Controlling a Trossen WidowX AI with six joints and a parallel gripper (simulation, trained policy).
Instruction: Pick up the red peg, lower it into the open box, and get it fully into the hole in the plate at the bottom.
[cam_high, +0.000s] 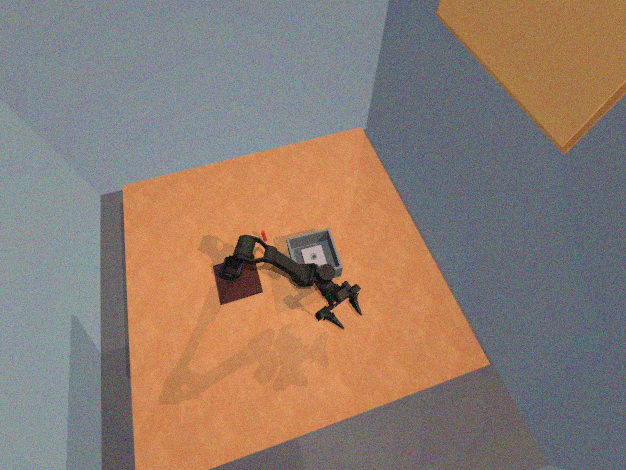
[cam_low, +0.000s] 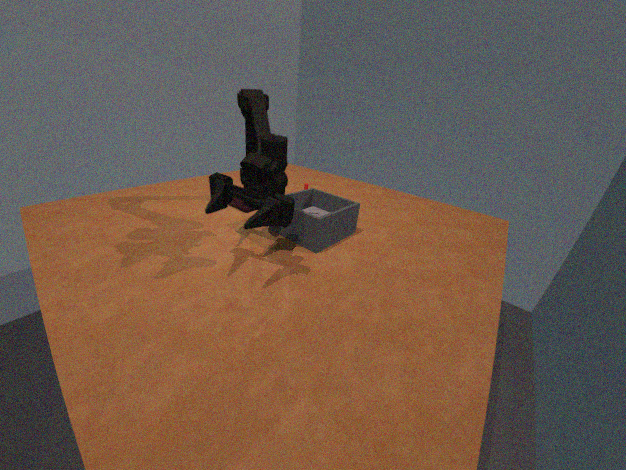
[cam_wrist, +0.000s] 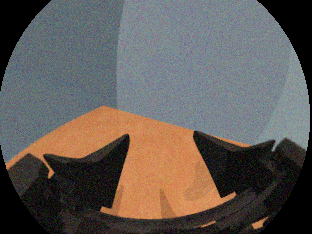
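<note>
The red peg lies 49 cm to the left of my gripper tip, 24 cm behind it and 11 cm below it. From my gripper tip the other things lie so: grey box 32 cm to the left, 12 cm below, 5 cm behind; light grey plate 32 cm to the left, 10 cm below, 5 cm behind.
</note>
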